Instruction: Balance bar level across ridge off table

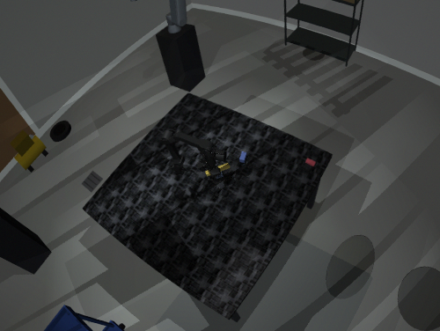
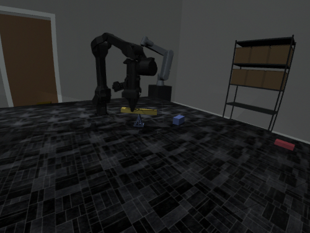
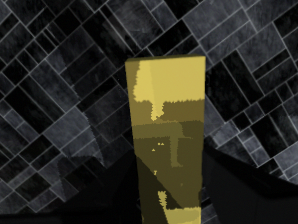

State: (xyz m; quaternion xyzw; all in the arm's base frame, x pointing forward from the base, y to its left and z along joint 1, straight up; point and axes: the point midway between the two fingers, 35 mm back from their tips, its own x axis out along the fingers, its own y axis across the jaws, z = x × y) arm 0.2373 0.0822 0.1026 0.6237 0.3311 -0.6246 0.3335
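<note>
The yellow bar lies 20 mm ahead of my gripper tip and 20 mm to the left of it. Round my gripper tip: red block (500 mm ahead, 420 mm to the left, 60 mm below); then blue cube (80 mm ahead, 220 mm to the left, 50 mm below).
</note>
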